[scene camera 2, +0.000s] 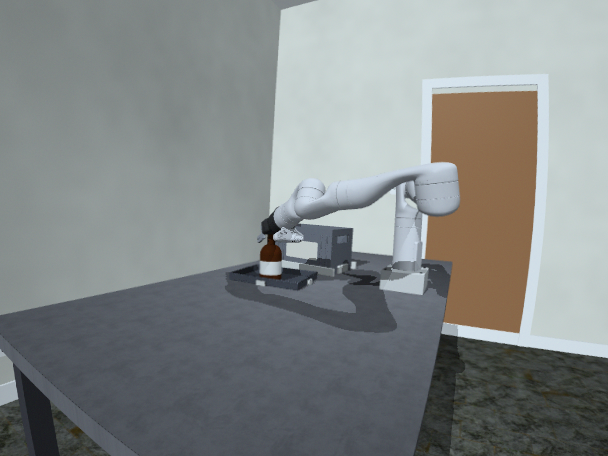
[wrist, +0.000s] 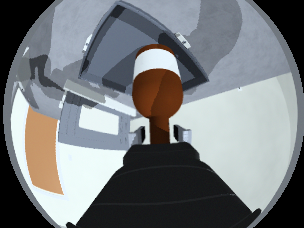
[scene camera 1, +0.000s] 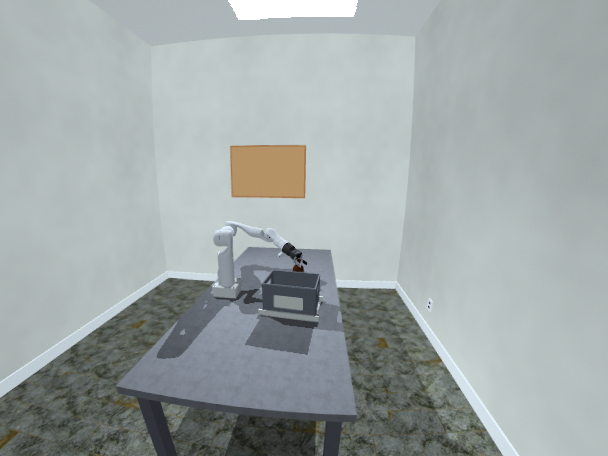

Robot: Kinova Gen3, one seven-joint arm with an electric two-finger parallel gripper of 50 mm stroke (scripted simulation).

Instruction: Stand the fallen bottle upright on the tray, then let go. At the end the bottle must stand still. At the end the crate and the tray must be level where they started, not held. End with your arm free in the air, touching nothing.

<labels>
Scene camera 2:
bottle: 270, 255
grey crate: 320, 247
tray: 294, 279
</labels>
